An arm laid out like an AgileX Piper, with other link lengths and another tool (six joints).
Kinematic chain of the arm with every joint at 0, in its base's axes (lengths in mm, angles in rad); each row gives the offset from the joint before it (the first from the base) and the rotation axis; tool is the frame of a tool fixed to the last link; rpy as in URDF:
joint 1: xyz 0 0 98.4 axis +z
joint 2: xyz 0 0 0 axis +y
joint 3: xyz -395.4 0 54.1 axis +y
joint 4: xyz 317.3 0 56 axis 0.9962 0 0.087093
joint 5: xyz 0 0 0 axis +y
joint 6: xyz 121.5 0 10.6 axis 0.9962 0 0.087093
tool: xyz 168.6 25 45.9 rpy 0.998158 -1.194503 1.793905
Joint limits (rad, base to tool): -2.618..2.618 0..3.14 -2.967..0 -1.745..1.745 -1.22..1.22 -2.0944..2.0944
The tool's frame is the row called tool.
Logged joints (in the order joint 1, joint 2, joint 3, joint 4, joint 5, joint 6), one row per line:
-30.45 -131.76 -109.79 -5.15 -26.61 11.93
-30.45 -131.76 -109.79 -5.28 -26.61 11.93
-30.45 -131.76 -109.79 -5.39 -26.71 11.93
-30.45 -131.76 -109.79 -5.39 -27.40 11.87
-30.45 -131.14 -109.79 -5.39 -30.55 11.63
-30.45 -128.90 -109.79 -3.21 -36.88 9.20
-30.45 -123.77 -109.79 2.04 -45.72 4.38
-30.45 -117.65 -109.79 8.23 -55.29 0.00
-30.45 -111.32 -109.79 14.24 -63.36 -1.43
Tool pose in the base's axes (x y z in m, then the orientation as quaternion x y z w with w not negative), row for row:
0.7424 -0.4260 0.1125 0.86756 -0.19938 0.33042 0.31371
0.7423 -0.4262 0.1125 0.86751 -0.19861 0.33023 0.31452
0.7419 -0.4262 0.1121 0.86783 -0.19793 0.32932 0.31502
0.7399 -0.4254 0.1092 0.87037 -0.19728 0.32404 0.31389
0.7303 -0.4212 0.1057 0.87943 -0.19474 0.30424 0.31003
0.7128 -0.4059 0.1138 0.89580 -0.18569 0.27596 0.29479
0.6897 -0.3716 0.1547 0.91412 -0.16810 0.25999 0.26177
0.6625 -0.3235 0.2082 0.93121 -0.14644 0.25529 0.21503
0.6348 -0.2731 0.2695 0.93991 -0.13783 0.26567 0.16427
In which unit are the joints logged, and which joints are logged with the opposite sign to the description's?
The joints are logged in degrees. Opposite sign: joint 2, joint 5.
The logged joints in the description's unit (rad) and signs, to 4 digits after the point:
-0.5315 2.2996 -1.9162 -0.0899 0.4644 0.2082
-0.5315 2.2996 -1.9162 -0.0922 0.4644 0.2082
-0.5315 2.2996 -1.9162 -0.0941 0.4662 0.2082
-0.5315 2.2996 -1.9162 -0.0941 0.4782 0.2072
-0.5315 2.2888 -1.9162 -0.0941 0.5332 0.2030
-0.5315 2.2497 -1.9162 -0.0560 0.6437 0.1606
-0.5315 2.1602 -1.9162 0.0356 0.7980 0.0764
-0.5315 2.0534 -1.9162 0.1436 0.9650 0.0000
-0.5315 1.9429 -1.9162 0.2485 1.1058 -0.0250

